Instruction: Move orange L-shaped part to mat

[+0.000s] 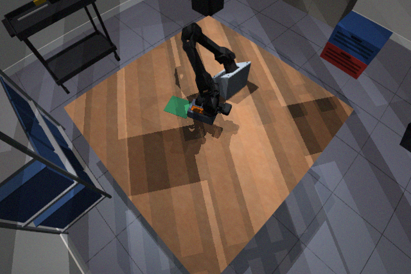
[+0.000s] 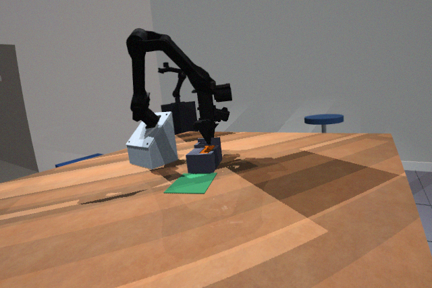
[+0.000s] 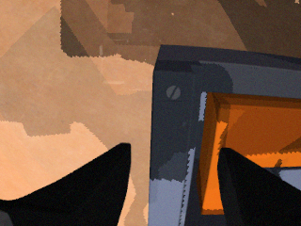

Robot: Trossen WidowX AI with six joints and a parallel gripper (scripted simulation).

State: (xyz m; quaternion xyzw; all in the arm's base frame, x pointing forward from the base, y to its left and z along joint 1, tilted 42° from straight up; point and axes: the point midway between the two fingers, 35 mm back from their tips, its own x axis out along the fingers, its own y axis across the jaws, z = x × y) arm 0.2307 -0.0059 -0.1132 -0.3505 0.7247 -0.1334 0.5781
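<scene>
Now: the orange L-shaped part 6 cm to the right of my gripper tip, 2 cm below it and 1 cm ahead of it. From my gripper tip the other things lie so: green mat (21 cm to the right, 8 cm below, 7 cm ahead).
</scene>
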